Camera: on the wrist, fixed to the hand. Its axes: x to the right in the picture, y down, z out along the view.
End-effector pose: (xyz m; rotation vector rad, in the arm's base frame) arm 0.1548 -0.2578 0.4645 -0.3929 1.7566 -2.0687
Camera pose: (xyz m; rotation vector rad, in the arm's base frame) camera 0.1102 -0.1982 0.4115 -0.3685 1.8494 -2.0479
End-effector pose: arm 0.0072 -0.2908 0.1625 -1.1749 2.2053 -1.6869
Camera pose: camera -0.0644 -0.2341 0.1634 -1.1659 2.2973 -1.6781
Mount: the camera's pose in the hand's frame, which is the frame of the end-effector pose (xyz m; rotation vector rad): 0.0135 0.0390 -0.0815 -0.0595 0.0467 -0.0041
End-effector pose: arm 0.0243 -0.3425 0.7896 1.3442 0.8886 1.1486
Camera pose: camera -0.0550 -0.3129 0.8240 1.2712 0.8837 1.1985
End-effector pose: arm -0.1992 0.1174 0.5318 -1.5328 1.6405 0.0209
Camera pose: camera -0.2750 0.0717 0.5545 -1.5923 1.6869 0.0322
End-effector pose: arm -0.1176 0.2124 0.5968 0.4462 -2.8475 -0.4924
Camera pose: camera -0.1189 0.2192 0.6879 0.4468 -2.7797 -0.5584
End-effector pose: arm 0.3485 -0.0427 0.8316 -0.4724 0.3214 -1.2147
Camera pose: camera 0.3456 -0.0592 0.7418 -0.4968 0.3975 -1.2241
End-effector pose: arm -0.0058 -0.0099 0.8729 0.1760 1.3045 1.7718
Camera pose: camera -0.0830 -0.0581 0.8646 0.0991 1.2824 1.8186
